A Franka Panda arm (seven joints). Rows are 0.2 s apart.
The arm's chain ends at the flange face. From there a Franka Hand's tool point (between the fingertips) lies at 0.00 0.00 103.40 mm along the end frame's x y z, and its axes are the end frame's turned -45 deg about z.
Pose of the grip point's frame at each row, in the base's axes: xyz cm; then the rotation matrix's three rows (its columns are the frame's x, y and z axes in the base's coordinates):
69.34, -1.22, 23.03; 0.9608, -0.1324, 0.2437; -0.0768, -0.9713, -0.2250; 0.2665, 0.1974, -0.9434
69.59, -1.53, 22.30; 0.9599, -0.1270, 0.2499; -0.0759, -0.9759, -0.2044; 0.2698, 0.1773, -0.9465
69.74, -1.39, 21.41; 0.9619, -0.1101, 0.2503; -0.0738, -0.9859, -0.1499; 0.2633, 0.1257, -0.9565
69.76, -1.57, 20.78; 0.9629, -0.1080, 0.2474; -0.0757, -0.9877, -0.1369; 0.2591, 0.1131, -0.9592
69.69, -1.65, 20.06; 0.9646, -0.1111, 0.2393; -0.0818, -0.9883, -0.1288; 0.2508, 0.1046, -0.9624
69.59, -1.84, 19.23; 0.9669, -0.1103, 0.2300; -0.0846, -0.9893, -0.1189; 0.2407, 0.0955, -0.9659
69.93, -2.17, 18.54; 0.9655, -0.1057, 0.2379; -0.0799, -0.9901, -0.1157; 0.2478, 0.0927, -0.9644
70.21, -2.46, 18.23; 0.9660, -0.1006, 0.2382; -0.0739, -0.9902, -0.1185; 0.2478, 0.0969, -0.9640
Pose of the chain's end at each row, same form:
66.82, 1.11, 32.78; 0.5858, -0.7730, 0.2437; -0.7411, -0.6325, -0.2250; 0.3280, -0.0489, -0.9434
67.01, 0.58, 32.09; 0.5889, -0.7686, 0.2499; -0.7437, -0.6364, -0.2044; 0.3161, -0.0654, -0.9465
67.15, 0.16, 31.30; 0.6023, -0.7580, 0.2503; -0.7493, -0.6450, -0.1499; 0.2751, -0.0973, -0.9565
67.20, -0.15, 30.70; 0.6045, -0.7572, 0.2474; -0.7519, -0.6449, -0.1369; 0.2632, -0.1032, -0.9592
67.22, -0.32, 30.01; 0.6035, -0.7606, 0.2393; -0.7567, -0.6410, -0.1288; 0.2513, -0.1034, -0.9624
67.21, -0.61, 29.22; 0.6057, -0.7617, 0.2300; -0.7594, -0.6397, -0.1189; 0.2377, -0.1027, -0.9659
67.47, -0.97, 28.51; 0.6080, -0.7575, 0.2379; -0.7566, -0.6436, -0.1157; 0.2408, -0.1097, -0.9644
67.75, -1.23, 28.20; 0.6119, -0.7542, 0.2382; -0.7524, -0.6479, -0.1185; 0.2437, -0.1067, -0.9640

